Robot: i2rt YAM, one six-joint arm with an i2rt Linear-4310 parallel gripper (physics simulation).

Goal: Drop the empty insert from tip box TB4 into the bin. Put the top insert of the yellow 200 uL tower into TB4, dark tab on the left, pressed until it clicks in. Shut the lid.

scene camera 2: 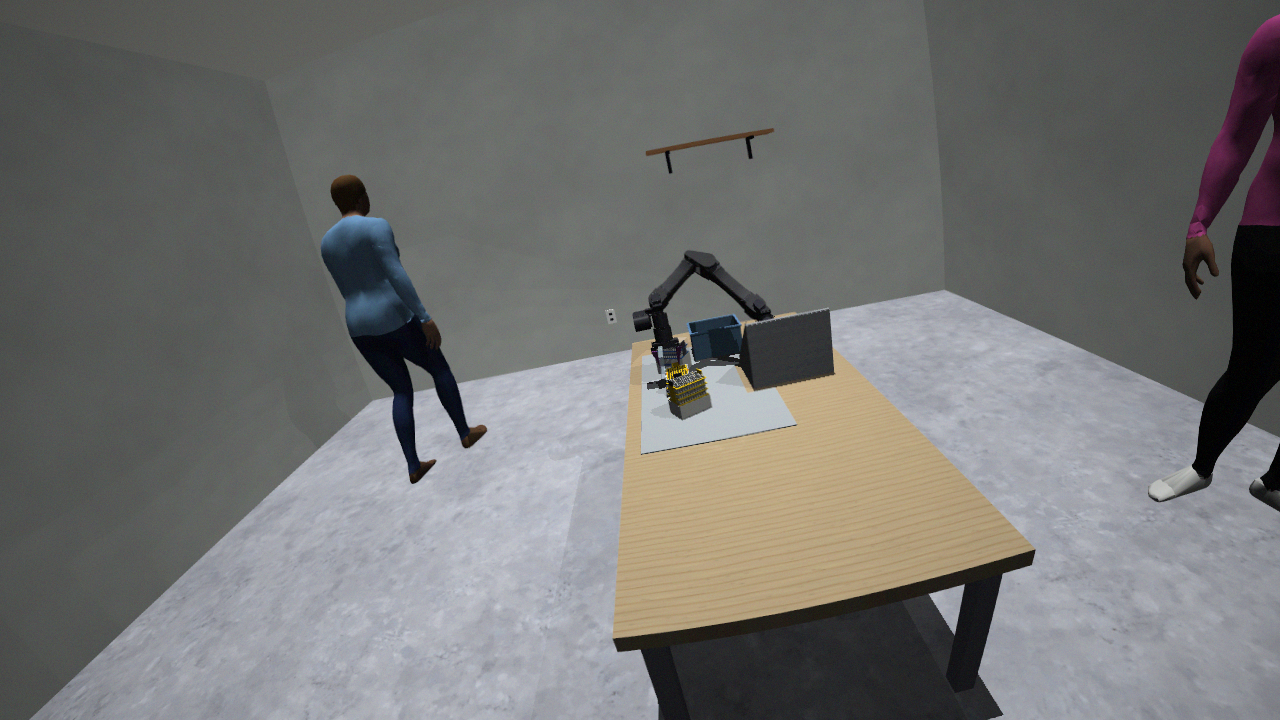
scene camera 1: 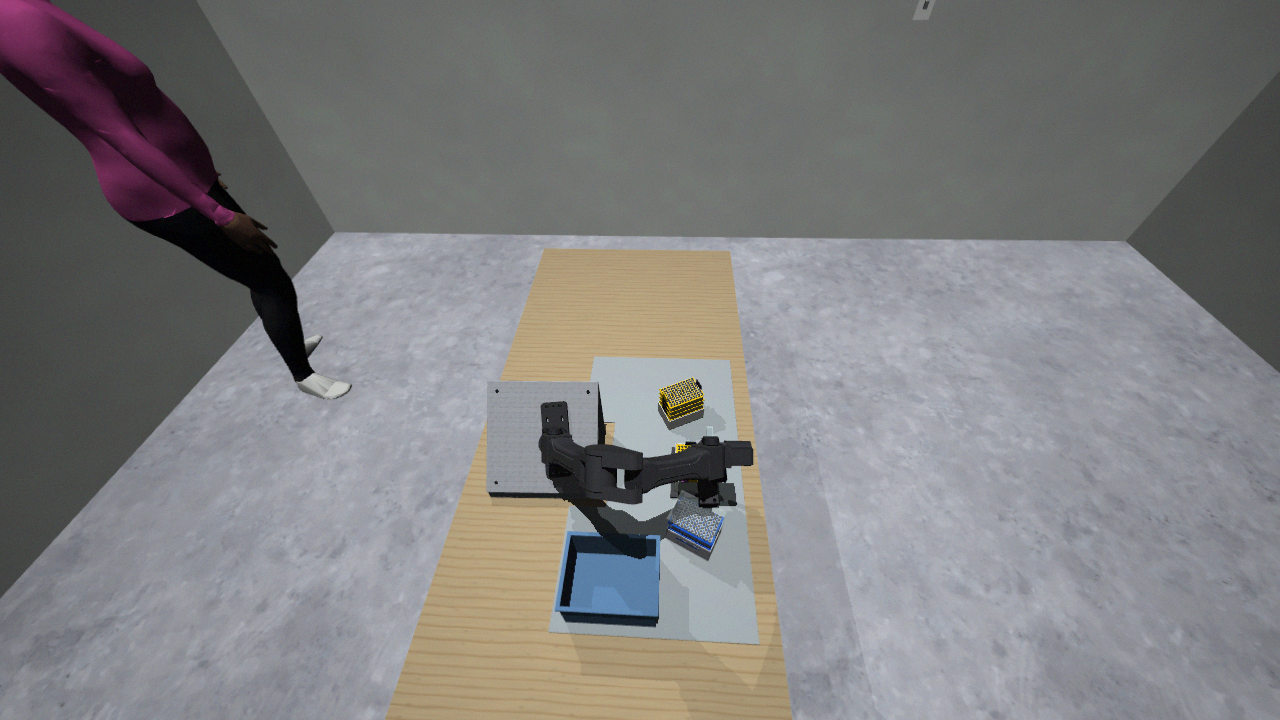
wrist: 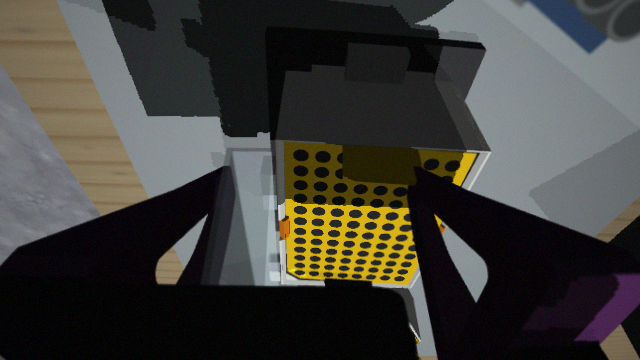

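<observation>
Tip box TB4 (wrist: 360, 107) stands under my gripper with a yellow, many-holed insert (wrist: 345, 235) in it. An orange clip (wrist: 284, 228) shows on its left side in the wrist view. Its clear lid (wrist: 250, 215) hangs open on the left. My gripper (wrist: 321, 180) (scene camera 2: 669, 360) is part-way open. Its right finger overlaps the insert's right edge in the wrist view; its left finger is over the lid, apart from the box's left wall. No grip shows. The yellow tower (scene camera 1: 682, 401) (scene camera 2: 689, 394) stands on a grey base. The blue bin (scene camera 1: 617, 618) (scene camera 2: 716, 342) stands beyond the box.
A blue-edged tip rack (scene camera 1: 696, 528) (wrist: 570, 25) stands close to TB4 on the bin side. A grey perforated panel (scene camera 1: 528, 438) (scene camera 2: 789, 351) stands beside the mat (scene camera 1: 626, 385) (scene camera 2: 725, 429). The arm crosses between panel and TB4. Two people stand away from the table.
</observation>
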